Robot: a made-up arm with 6 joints. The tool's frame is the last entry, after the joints. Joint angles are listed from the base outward.
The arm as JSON. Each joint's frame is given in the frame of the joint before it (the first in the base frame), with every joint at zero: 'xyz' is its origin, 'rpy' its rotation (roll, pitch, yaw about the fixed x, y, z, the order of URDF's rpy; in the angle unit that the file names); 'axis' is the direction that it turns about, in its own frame. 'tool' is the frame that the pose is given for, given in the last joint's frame.
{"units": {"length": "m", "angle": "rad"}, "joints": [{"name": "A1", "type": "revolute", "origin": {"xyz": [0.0, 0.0, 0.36], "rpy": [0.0, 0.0, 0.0]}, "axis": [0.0, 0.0, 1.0]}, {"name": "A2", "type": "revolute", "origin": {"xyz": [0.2, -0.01, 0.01], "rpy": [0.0, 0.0, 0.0]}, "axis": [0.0, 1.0, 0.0]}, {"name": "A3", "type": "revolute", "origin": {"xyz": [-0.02, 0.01, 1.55], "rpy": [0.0, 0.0, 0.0]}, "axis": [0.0, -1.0, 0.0]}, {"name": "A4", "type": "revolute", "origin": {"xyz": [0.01, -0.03, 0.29], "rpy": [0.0, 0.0, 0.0]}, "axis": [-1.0, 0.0, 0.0]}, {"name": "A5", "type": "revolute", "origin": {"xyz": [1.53, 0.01, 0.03], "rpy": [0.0, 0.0, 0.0]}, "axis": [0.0, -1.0, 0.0]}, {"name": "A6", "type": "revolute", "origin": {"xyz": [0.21, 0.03, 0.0], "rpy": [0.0, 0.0, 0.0]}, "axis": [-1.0, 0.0, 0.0]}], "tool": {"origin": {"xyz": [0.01, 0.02, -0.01], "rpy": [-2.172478, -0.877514, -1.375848]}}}
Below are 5 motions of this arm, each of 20 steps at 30 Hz.
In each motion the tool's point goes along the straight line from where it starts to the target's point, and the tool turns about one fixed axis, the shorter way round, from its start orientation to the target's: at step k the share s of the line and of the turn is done. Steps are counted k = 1, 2, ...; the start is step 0. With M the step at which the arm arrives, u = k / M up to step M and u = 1 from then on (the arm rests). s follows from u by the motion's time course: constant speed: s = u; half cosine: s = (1 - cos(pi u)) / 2; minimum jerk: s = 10 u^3 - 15 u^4 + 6 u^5.
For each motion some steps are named. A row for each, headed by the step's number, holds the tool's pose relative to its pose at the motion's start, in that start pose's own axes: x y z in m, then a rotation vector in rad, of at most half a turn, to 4 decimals.
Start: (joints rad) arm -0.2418 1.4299 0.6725 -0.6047 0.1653 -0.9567
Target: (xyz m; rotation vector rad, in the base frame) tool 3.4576 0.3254 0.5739 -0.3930 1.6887 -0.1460
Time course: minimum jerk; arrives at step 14
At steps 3, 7, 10, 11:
3: -0.0968 0.0211 -0.0246 0.0257 -0.0418 0.0217
7: -0.6966 0.1521 -0.1773 0.1848 -0.3006 0.1559
10: -1.1916 0.2601 -0.3033 0.3161 -0.5142 0.2667
11: -1.2964 0.2830 -0.3300 0.3439 -0.5594 0.2902

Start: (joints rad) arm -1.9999 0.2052 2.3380 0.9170 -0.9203 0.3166
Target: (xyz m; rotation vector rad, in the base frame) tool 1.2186 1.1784 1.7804 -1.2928 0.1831 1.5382
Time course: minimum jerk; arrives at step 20
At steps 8, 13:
8: 0.1656 0.4273 -0.4073 0.0353 0.1279 0.4019
13: 0.3991 1.0296 -0.9812 0.0849 0.3082 0.9684

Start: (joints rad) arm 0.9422 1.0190 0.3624 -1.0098 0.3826 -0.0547
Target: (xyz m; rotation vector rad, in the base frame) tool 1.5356 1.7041 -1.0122 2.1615 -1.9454 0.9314
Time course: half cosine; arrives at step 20
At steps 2, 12, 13, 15, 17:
2: 0.0102 0.0376 0.0144 -0.0113 0.0200 0.0078
12: 0.2722 1.0057 0.3864 -0.3017 0.5345 0.2097
13: 0.3023 1.1171 0.4292 -0.3351 0.5937 0.2329
15: 0.3550 1.3116 0.5039 -0.3935 0.6971 0.2734
17: 0.3932 1.4529 0.5582 -0.4359 0.7722 0.3029

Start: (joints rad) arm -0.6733 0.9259 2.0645 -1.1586 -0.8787 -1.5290
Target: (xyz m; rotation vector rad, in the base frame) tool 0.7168 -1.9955 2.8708 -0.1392 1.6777 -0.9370
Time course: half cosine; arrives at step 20
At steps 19, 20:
19: -0.1131 -0.2884 -1.1789 0.7530 1.0148 -0.1715
20: -0.1138 -0.2902 -1.1862 0.7577 1.0211 -0.1726

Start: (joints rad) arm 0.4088 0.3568 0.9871 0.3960 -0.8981 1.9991
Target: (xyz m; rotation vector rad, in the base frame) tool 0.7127 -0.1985 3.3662 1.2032 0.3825 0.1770
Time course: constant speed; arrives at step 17
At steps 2, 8, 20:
2: -0.1149 0.0718 -0.1185 0.0130 -0.1327 -0.0490
8: -0.4595 0.2871 -0.4738 0.0519 -0.5307 -0.1958
20: -0.9764 0.6101 -1.0069 0.1102 -1.1276 -0.4161

